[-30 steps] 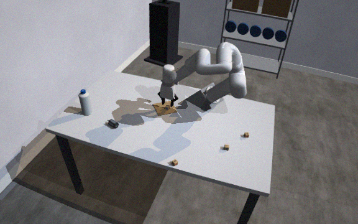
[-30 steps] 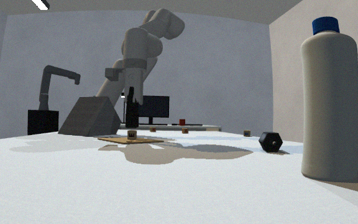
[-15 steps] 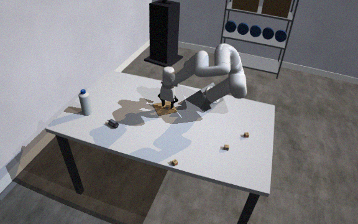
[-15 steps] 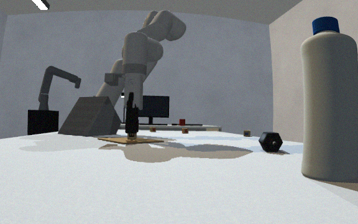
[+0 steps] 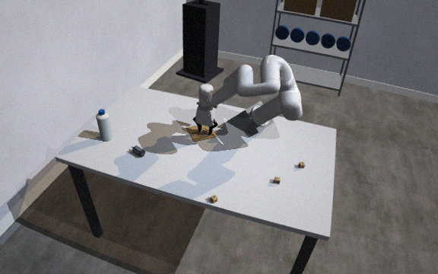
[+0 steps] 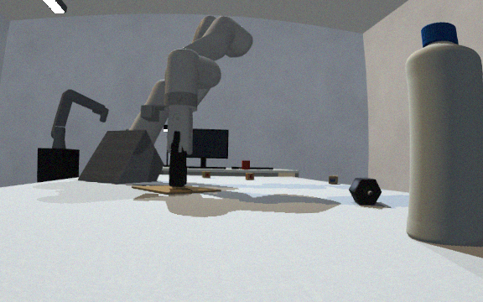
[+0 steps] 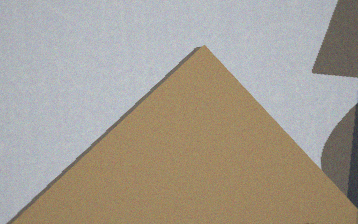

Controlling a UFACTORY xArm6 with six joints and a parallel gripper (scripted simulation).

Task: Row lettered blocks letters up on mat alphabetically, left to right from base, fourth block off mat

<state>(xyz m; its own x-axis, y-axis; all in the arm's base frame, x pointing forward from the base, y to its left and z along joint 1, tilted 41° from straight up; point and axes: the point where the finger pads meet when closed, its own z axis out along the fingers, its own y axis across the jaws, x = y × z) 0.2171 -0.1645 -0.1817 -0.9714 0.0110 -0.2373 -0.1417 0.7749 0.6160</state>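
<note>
Now: hand 20 mm to the left of the tan mat and 20 mm above it. Round my hand: white bottle: 340 mm ahead, 450 mm to the right, 60 mm above; black hexagonal object: 350 mm ahead, 210 mm to the right, 10 mm below.
</note>
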